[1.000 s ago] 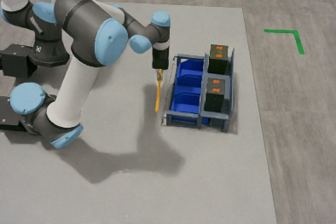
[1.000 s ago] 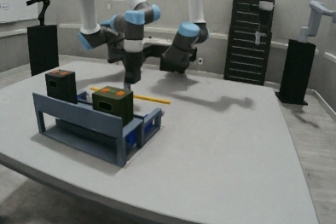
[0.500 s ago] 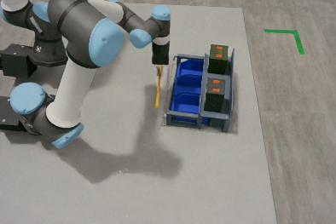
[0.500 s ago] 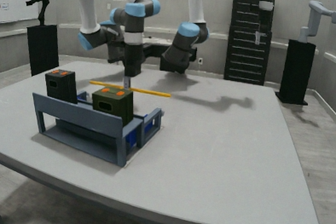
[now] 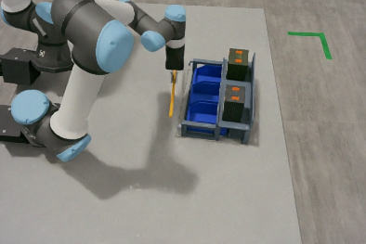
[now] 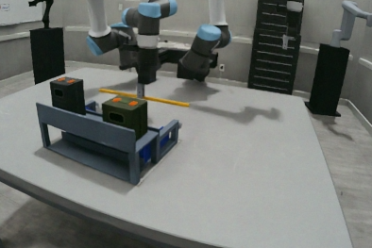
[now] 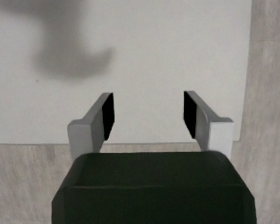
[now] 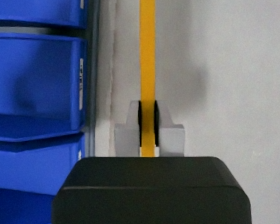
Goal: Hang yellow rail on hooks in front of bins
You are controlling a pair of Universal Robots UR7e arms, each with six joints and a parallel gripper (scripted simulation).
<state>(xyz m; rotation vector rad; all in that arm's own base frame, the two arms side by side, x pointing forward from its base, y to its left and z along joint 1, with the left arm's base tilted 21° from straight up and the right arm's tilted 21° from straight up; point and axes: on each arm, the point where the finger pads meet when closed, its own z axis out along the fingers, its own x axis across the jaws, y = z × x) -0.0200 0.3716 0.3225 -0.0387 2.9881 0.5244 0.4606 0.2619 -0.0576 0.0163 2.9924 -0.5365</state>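
Right now my right hand is 180 mm short of the blue-grey shelf, 60 mm to the left of it and 60 mm above it. Also, from my right hand: yellow rail 20 mm below.
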